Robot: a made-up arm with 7 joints.
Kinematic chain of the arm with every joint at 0, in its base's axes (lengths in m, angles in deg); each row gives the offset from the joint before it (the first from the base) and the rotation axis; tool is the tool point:
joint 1: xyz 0 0.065 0 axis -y
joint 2: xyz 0 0.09 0 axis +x
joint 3: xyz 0 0 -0.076 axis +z
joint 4: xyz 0 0 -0.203 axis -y
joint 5: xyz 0 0 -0.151 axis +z
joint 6: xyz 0 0 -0.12 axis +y
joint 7: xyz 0 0 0 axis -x
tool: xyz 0 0 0
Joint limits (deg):
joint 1: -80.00..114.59
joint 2: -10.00..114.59
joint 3: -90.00..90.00
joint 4: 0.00..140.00
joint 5: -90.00..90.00
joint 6: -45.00..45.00
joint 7: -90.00..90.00
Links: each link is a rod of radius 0.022 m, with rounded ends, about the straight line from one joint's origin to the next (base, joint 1, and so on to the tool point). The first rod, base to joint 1, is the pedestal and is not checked.
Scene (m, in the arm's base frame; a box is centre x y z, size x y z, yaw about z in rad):
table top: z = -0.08
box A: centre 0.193 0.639 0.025 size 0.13 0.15 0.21 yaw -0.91
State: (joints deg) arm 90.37 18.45 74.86 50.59 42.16 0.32 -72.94
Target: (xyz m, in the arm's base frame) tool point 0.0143 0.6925 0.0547
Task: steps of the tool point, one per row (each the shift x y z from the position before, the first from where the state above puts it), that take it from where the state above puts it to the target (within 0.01 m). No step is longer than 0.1 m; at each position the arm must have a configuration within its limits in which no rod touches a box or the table.
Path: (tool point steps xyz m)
1: -0.0514 0.0099 0.0215
2: -0.0523 -0.0030 0.0222
3: -0.0508 -0.0154 0.0204
4: -0.0477 -0.0267 0.0162
5: -0.0412 0.0140 0.0525
6: -0.0411 0.0092 0.0395
7: -0.0391 0.0101 0.0251
8: -0.0146 0.0764 -0.0399
9: -0.0115 0.0606 -0.0529
10: -0.0042 0.0426 -0.0564
11: 0.0047 0.0253 -0.0505

